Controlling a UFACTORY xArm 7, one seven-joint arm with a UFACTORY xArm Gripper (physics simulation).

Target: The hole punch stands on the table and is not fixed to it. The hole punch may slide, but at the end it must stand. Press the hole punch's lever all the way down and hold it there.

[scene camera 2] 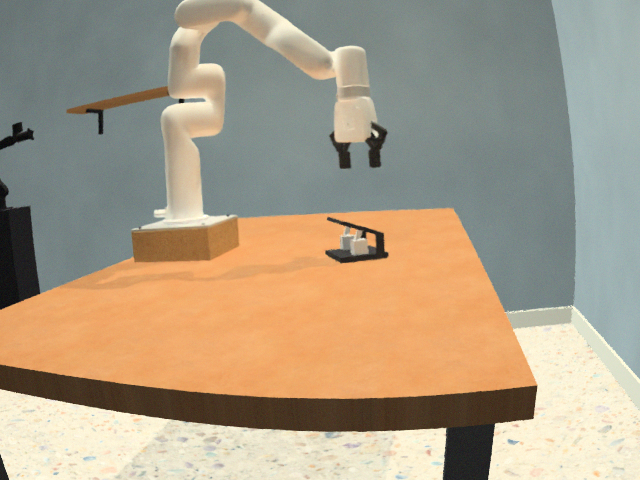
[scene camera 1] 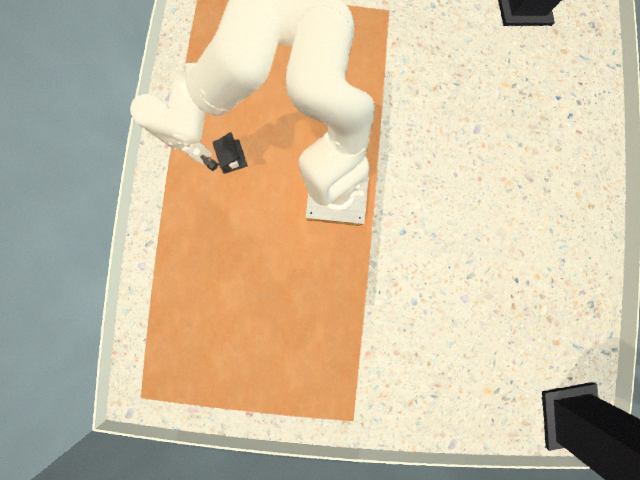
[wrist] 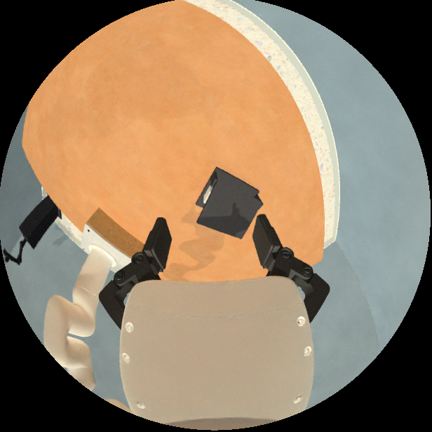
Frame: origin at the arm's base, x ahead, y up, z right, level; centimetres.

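Seen in the pictures: gripper, fingertip midpoint: (scene camera 2: 360,168) (scene camera 1: 205,158); arm's base at its link origin: (scene camera 2: 186,221).
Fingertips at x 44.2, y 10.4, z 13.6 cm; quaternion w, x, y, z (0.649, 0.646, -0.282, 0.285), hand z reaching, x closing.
Offsets run from my fingertips to a thing's top centre. Level surfaces: height alone.
The black hole punch @[dx -2.7, dy -10.2, dz +8.0 cm] (scene camera 1: 235,161) (scene camera 2: 359,246) with white inner parts stands upright on the orange table @[dy -18.8 cm] (scene camera 1: 258,310) (scene camera 2: 310,320) (wrist: 125,100). Its flat black lever @[dx -2.7, dy -10.2, dz +8.0 cm] (scene camera 1: 225,149) (scene camera 2: 355,226) (wrist: 227,200) is raised, sloping up from the hinge post at the right in the scene camera 2 view to its free end at the left. My gripper (scene camera 1: 209,162) (scene camera 2: 360,165) (wrist: 211,226) is open and empty, pointing down. It hangs well above the hole punch, touching nothing. In the wrist view the lever shows between and beyond the fingertips, nearer the right finger, with a shadow on it.
The arm's base block (scene camera 1: 336,213) (scene camera 2: 170,246) (wrist: 112,232) stands on the table, to the left of the hole punch in the scene camera 2 view. A wall shelf (scene camera 2: 124,99) and a black stand (scene camera 2: 18,248) (wrist: 39,221) are beyond the table.
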